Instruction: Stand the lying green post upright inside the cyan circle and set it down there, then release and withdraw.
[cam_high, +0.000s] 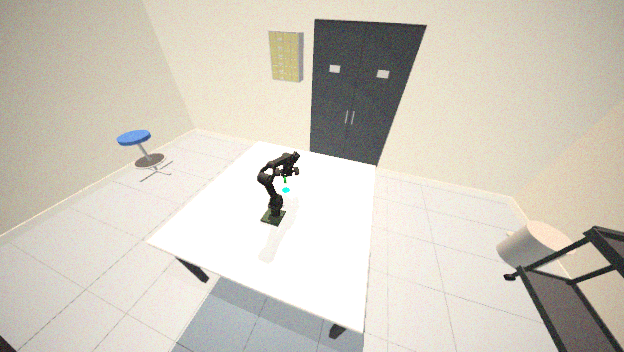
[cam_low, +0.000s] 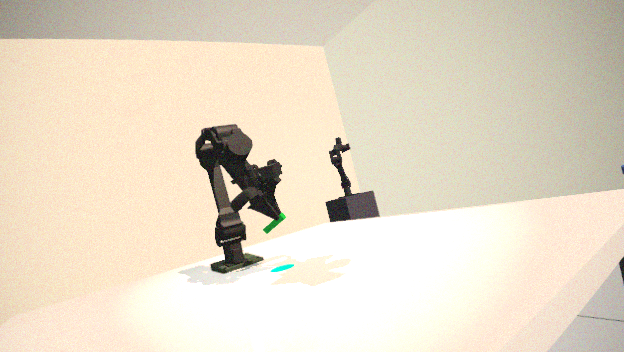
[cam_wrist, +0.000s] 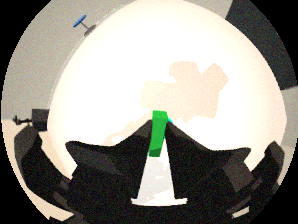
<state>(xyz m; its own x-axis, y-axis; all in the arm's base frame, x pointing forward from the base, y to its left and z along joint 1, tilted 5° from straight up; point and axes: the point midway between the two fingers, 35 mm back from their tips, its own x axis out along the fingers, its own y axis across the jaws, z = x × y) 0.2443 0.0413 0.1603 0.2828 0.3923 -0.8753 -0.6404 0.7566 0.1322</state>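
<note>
Right now the cyan circle is 2 cm behind my gripper tip, 2 cm to the right of it and 12 cm below it. The rest, counted from my gripper tip: green post: 2 cm behind, 1 cm to the right, 1 cm below.
</note>
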